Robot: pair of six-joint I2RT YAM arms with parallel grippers.
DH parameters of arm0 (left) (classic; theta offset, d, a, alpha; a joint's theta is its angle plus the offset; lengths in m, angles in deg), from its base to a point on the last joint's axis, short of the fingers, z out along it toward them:
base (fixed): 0 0 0 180
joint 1: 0 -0.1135 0.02 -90
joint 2: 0 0 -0.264 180
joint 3: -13.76 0 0.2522 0
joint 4: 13.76 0 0.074 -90
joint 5: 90 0 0 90
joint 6: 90 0.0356 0 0
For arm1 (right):
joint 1: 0 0.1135 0.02 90
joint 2: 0 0 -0.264 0
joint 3: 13.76 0 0.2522 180
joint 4: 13.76 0 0.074 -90
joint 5: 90 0 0 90
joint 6: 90 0.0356 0 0
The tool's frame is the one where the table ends.
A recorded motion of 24 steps. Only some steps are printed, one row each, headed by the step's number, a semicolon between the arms.
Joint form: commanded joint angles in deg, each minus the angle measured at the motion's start. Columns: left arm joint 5, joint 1, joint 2, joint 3, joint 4, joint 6; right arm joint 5, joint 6, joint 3, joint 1, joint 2, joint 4.
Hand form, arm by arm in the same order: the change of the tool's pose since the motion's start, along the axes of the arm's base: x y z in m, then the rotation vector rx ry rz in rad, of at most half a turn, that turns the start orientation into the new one. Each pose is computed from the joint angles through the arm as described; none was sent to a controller.
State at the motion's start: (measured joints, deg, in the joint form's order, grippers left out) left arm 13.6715 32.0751 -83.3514 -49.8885 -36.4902 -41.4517; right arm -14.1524 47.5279 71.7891 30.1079 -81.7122 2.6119
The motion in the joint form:
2: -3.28 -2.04 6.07 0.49 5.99 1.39; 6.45 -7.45 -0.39 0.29 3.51 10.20
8: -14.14 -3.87 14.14 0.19 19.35 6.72; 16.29 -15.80 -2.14 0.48 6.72 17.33
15: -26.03 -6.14 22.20 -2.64 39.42 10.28; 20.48 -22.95 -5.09 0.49 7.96 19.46
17: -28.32 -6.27 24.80 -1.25 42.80 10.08; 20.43 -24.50 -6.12 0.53 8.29 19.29
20: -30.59 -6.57 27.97 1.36 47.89 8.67; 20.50 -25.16 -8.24 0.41 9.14 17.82
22: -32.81 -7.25 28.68 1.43 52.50 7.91; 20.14 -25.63 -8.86 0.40 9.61 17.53
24: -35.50 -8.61 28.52 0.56 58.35 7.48; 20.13 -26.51 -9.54 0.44 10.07 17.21
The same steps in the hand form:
2: -0.0099 0.0218 0.0180 0.0190 -0.0090 0.0939; -0.0163 -0.0122 -0.0023 -0.1826 0.0076 -0.0676
8: -0.0268 0.0499 0.0341 0.1403 0.0114 0.3147; -0.0302 -0.0262 -0.0095 -0.4004 -0.0135 -0.1701
15: -0.0512 0.0825 0.0491 0.3091 0.1127 0.5457; -0.0359 -0.0325 -0.0249 -0.5623 -0.0336 -0.1789
17: -0.0612 0.0896 0.0444 0.3363 0.1437 0.5842; -0.0374 -0.0331 -0.0293 -0.5877 -0.0413 -0.1647
20: -0.0739 0.0985 0.0308 0.3743 0.2144 0.6237; -0.0397 -0.0352 -0.0356 -0.5950 -0.0497 -0.1644
22: -0.0778 0.1047 0.0249 0.4164 0.2718 0.6688; -0.0413 -0.0360 -0.0367 -0.5971 -0.0560 -0.1563
24: -0.0794 0.1127 0.0199 0.4797 0.3421 0.7297; -0.0430 -0.0368 -0.0382 -0.6076 -0.0660 -0.1501

